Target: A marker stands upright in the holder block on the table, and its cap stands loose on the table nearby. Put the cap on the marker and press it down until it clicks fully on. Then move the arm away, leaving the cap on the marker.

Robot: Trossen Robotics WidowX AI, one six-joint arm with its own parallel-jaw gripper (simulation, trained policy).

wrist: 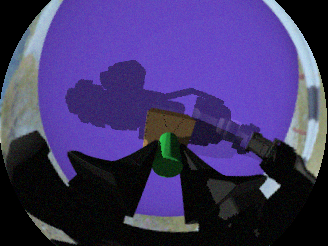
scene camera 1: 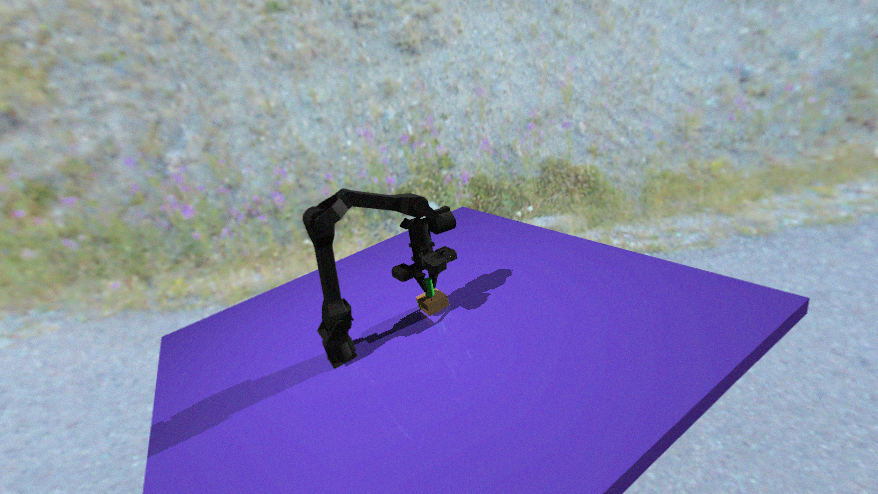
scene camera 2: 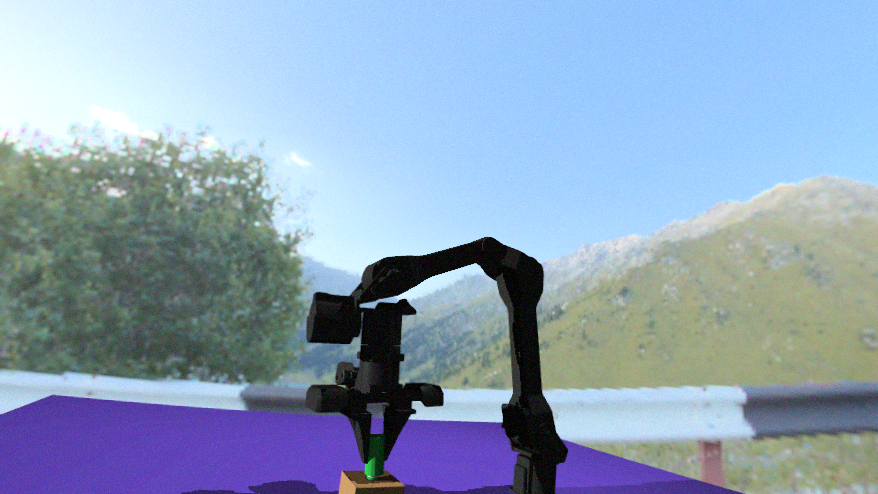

I see my gripper (scene camera 2: 374, 461) and a green cap (wrist: 167, 162).
My gripper also shows in the wrist view (wrist: 168, 145) and in scene camera 1 (scene camera 1: 429, 290).
